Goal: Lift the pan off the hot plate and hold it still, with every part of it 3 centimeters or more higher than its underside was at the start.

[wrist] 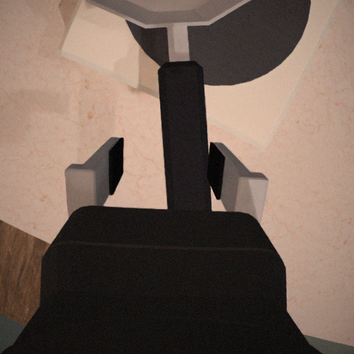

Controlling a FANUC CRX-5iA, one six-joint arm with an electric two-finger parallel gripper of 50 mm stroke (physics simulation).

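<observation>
The pan (177,19) shows at the top of the view, where only part of its grey faceted rim and wall is in frame. Its black handle (182,115) runs from a short grey neck down toward me, and its near end is hidden behind the gripper body. The pan is over the dark round plate of the hot plate (250,55), which has a cream square body. My gripper (165,157) is open. Its two black-padded fingers stand on either side of the handle, with a wide gap on the left and the right pad very close to the handle in the view.
A pale, veined counter top (55,130) lies under the hot plate. Its edge runs across the lower left, with brown wood (20,265) beyond it. Grey-green surface shows in both bottom corners. Soft shadows fall left of the hot plate.
</observation>
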